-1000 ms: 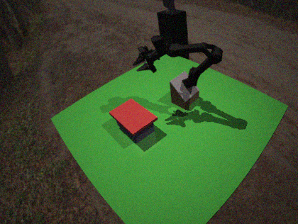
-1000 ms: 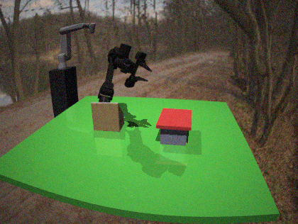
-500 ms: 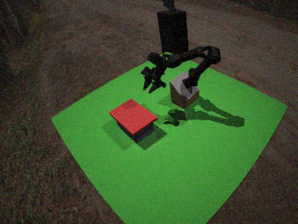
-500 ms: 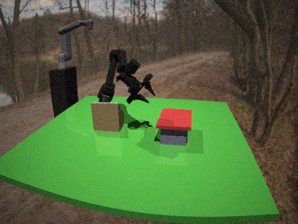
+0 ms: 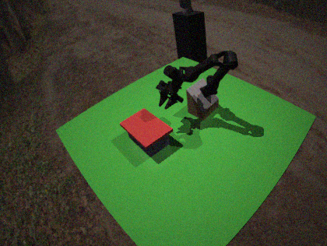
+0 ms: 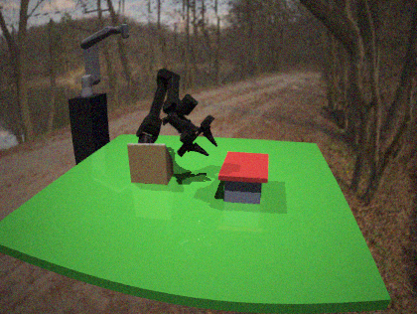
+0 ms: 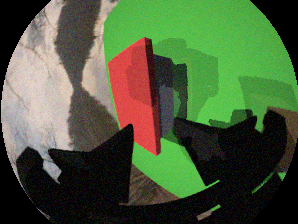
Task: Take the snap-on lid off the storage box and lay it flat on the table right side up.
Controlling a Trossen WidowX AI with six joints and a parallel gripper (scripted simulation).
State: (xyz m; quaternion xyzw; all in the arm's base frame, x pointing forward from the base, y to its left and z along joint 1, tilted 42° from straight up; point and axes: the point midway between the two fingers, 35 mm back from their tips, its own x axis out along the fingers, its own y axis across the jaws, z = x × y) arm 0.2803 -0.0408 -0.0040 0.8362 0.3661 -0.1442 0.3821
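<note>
Now: gripper tip 13 cm short of the red lid and 5 cm above it. Round my gripper tip: dark storage box 13 cm ahead, 10 cm below.
</note>
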